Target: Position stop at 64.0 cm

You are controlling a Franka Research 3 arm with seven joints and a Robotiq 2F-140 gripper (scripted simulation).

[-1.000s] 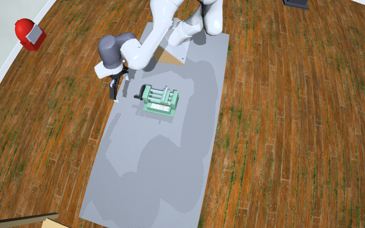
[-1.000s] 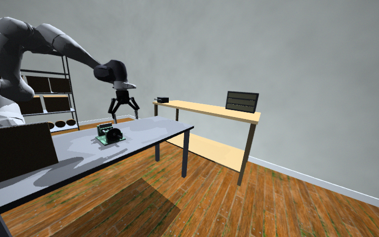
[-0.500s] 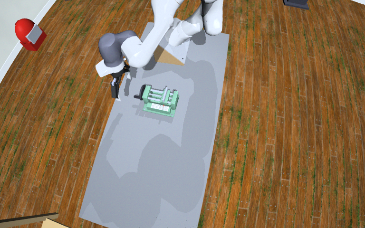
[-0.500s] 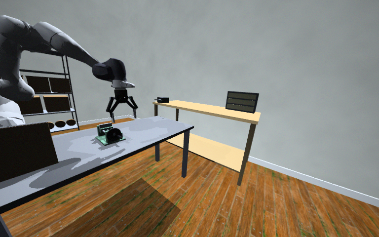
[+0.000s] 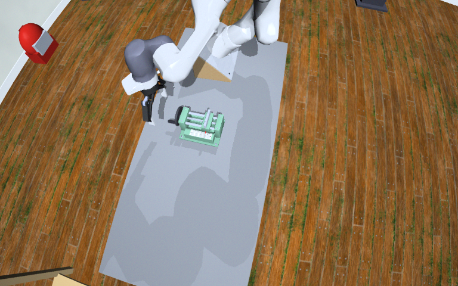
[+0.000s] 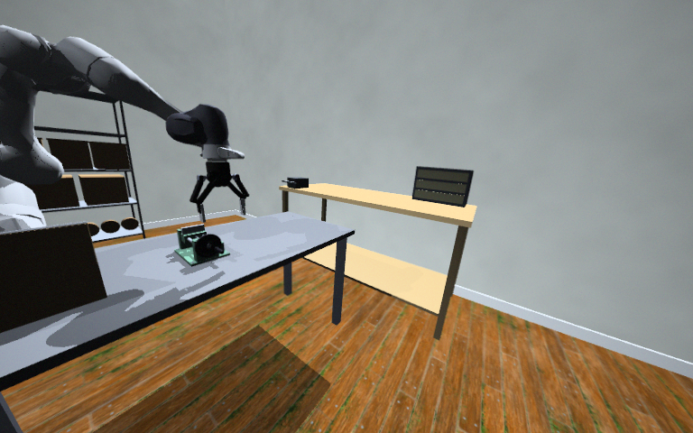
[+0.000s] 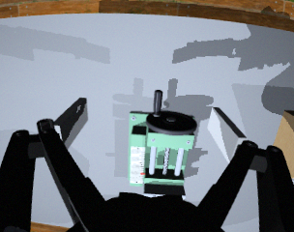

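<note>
Now: the dark handwheel 15 cm below my hand, 5 cm to the left of it and 2 cm behind it. From my hand the other things lie so: stop carriage 21 cm to the left, 11 cm below.
</note>
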